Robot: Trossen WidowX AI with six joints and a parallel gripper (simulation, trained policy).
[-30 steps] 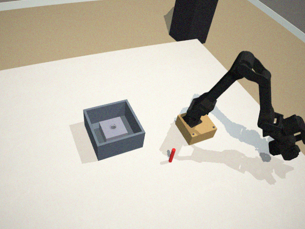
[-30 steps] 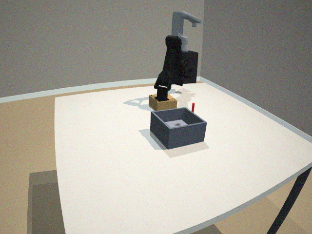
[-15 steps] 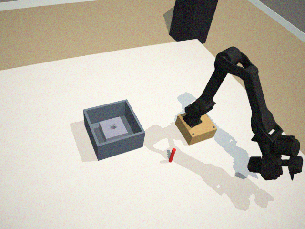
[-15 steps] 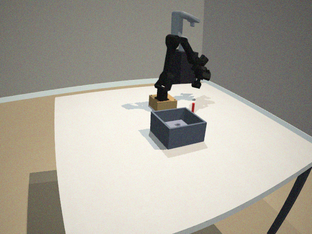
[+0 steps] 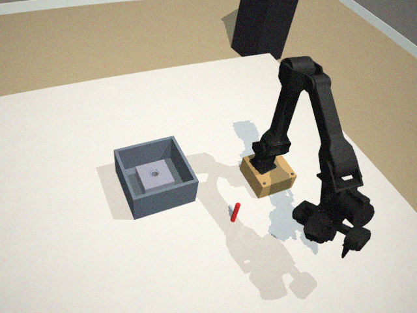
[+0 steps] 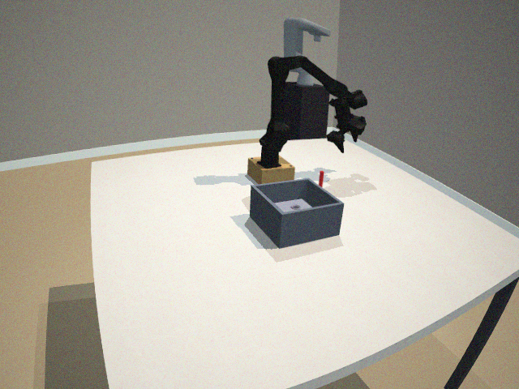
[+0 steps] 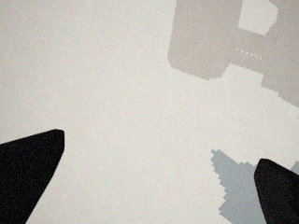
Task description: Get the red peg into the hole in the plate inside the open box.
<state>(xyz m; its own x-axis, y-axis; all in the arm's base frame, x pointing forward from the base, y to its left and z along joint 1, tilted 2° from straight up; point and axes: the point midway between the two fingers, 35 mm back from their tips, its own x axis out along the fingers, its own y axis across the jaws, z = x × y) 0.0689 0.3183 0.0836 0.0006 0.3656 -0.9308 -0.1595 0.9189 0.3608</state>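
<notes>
Now: gripper tip 24 cm to the left of the red peg, 10 cm short of it and 7 cm above it. From my gripper tip the other things lie so: grey-blue box: 45 cm to the right, 25 cm ahead, 8 cm below.
</notes>
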